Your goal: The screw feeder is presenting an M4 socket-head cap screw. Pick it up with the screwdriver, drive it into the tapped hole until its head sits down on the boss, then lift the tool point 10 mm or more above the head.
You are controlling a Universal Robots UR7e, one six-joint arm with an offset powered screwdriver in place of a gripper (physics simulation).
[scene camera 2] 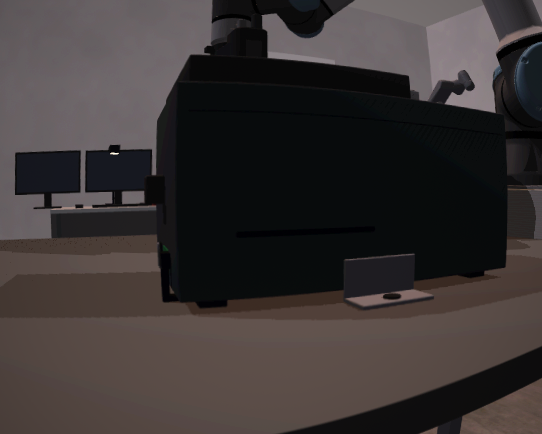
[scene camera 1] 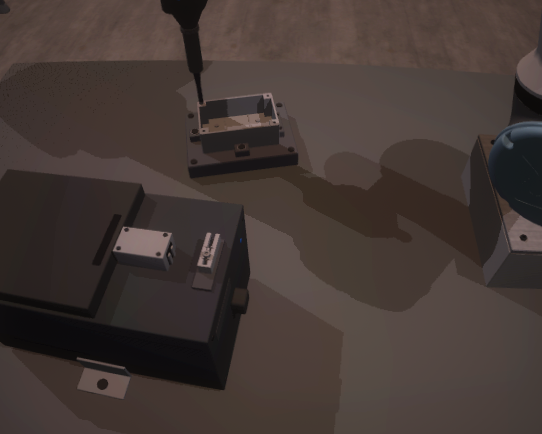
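Observation:
The screwdriver points down with its thin tip at the back left corner boss of the open grey box. The tip meets the top of that corner in scene camera 1; a screw head there is too small to make out, and whether the tip touches it I cannot tell. In scene camera 2 the dark tool body shows above the feeder, and its tip is hidden. The black screw feeder has a small pale pick-up block on top; I cannot tell whether a screw sits in it.
The box stands on a dark fixture plate. A white block sits on the feeder. A pale bracket with a hole is in front of the feeder. The arm's blue joint cap and its pedestal are at the right.

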